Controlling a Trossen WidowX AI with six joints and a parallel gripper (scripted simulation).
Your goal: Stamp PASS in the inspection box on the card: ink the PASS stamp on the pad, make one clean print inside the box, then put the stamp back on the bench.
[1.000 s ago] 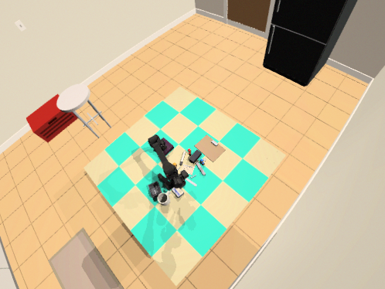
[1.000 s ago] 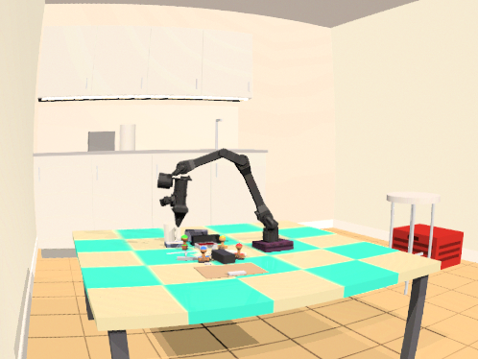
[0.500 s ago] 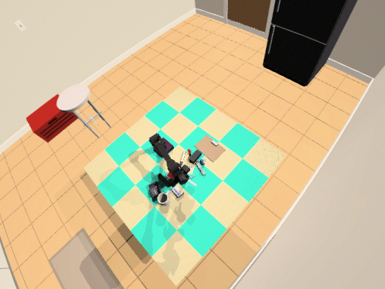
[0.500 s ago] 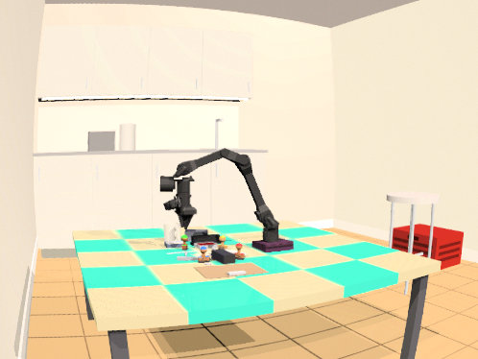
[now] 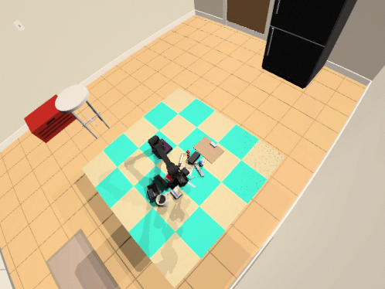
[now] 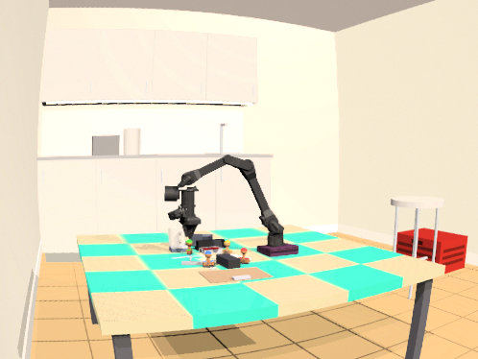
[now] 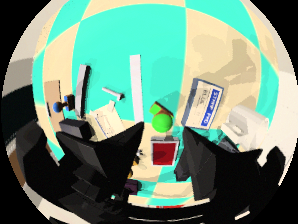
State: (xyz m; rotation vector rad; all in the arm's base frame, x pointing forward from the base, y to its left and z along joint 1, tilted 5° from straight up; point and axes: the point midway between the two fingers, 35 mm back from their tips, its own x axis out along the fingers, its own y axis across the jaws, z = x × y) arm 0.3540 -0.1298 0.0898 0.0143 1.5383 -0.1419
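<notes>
Right now the green-knobbed stamp is 50 mm below my gripper tip. Round my gripper tip: ruler (20 mm ahead, 50 mm to the left, 70 mm below); then orange-knobbed stamp (150 mm behind, 70 mm to the left, 50 mm below); then ink pad (110 mm behind, 10 mm to the right, 70 mm below).
</notes>
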